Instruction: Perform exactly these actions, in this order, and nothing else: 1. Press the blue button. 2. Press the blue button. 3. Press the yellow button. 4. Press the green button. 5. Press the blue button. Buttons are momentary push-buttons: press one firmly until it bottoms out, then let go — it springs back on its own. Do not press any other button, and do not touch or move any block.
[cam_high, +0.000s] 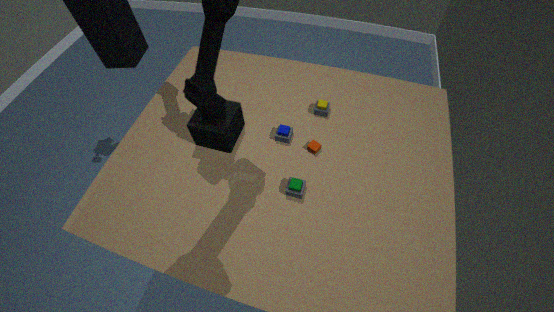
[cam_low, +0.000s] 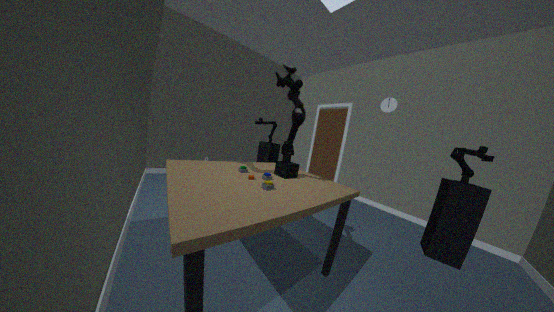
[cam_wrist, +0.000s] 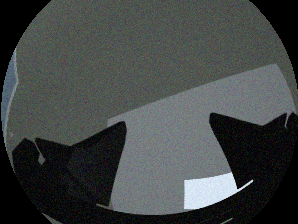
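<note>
Right now the blue button is 77 cm below my gripper tip, 17 cm to the left of it and 13 cm ahead of it. From my gripper tip the other things lie so: small orange block: 79 cm below, 22 cm ahead, 12 cm to the left; then green button: 77 cm below, 18 cm ahead, 2 cm to the right; then yellow button: 77 cm below, 29 cm to the left, 25 cm ahead.
</note>
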